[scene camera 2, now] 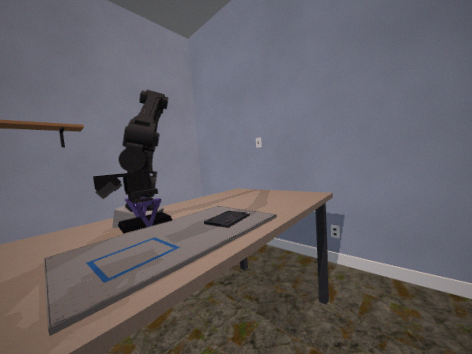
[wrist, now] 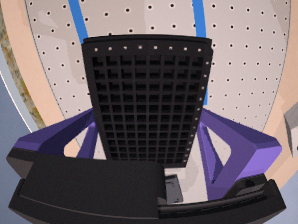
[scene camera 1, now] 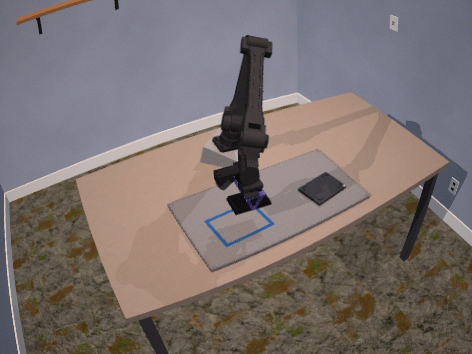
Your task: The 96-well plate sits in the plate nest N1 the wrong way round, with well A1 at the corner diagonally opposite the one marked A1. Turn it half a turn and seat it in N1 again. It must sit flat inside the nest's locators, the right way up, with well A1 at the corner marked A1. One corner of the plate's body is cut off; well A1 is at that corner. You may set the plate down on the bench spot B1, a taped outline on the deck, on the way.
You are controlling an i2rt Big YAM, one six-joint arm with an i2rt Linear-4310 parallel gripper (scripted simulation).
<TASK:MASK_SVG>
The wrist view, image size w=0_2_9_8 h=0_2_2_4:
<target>gripper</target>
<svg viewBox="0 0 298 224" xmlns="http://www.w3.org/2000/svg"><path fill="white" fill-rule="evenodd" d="M6 157L9 165L22 178L14 191L8 208L32 224L263 224L286 209L275 180L270 179L267 181L264 174L282 151L282 146L275 137L224 118L205 108L202 108L197 128L197 138L208 201L167 205L165 169L158 162L93 159L98 138L93 108L20 137ZM207 127L231 148L231 155L224 166L213 146ZM88 127L77 156L65 156L65 146Z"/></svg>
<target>black 96-well plate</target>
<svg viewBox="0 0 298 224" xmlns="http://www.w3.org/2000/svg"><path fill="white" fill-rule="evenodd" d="M83 39L81 48L85 74L106 160L155 161L162 164L164 169L186 168L208 86L214 52L211 48L212 39L167 34L125 34Z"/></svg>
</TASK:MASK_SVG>
